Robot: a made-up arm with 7 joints.
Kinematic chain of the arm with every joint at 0, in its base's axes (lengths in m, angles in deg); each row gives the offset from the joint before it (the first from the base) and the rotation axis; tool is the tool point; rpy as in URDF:
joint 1: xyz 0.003 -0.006 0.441 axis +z
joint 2: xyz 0 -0.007 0.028 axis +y
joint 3: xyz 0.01 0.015 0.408 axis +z
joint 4: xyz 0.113 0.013 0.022 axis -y
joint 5: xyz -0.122 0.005 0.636 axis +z
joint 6: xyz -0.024 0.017 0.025 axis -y
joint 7: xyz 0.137 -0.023 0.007 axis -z
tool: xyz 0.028 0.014 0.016 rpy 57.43 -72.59 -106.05
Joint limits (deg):
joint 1: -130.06..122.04
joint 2: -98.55..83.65
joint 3: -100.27..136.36
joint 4: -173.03..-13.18
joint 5: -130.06..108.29
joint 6: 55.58..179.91
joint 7: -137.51..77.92
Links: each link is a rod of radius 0.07 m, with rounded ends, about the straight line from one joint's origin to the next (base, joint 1, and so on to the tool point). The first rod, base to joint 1, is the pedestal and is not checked.
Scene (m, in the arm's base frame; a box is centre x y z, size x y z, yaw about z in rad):
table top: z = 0
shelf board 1: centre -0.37 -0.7 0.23 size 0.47 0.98 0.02 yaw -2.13
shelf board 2: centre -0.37 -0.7 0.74 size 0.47 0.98 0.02 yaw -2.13
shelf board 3: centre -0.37 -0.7 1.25 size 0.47 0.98 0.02 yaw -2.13
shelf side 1: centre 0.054 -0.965 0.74 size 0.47 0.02 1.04 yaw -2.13
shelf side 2: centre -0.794 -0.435 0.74 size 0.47 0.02 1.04 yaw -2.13
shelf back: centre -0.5 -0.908 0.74 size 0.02 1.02 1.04 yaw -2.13
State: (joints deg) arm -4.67 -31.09 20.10 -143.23 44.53 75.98 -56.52
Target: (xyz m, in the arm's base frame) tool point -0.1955 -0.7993 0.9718
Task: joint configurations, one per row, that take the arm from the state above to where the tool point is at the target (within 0.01 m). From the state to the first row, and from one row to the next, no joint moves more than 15 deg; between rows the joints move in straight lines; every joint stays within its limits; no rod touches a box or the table.
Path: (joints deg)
1: -17.64 -40.95 8.88 -144.96 44.74 75.47 -56.79
2: -30.61 -50.80 -2.34 -146.70 44.94 74.96 -57.05
3: -43.58 -60.66 -13.57 -148.43 45.15 74.44 -57.32
4: -56.55 -70.51 -24.79 -150.16 45.35 73.93 -57.58
5: -55.68 -58.45 -29.78 -140.87 45.74 77.32 -56.35
6: -54.80 -46.38 -34.77 -131.57 46.12 80.71 -55.11
7: -53.92 -34.32 -39.76 -122.27 46.51 84.09 -53.87
8: -53.04 -22.26 -44.75 -112.97 46.90 87.48 -52.64

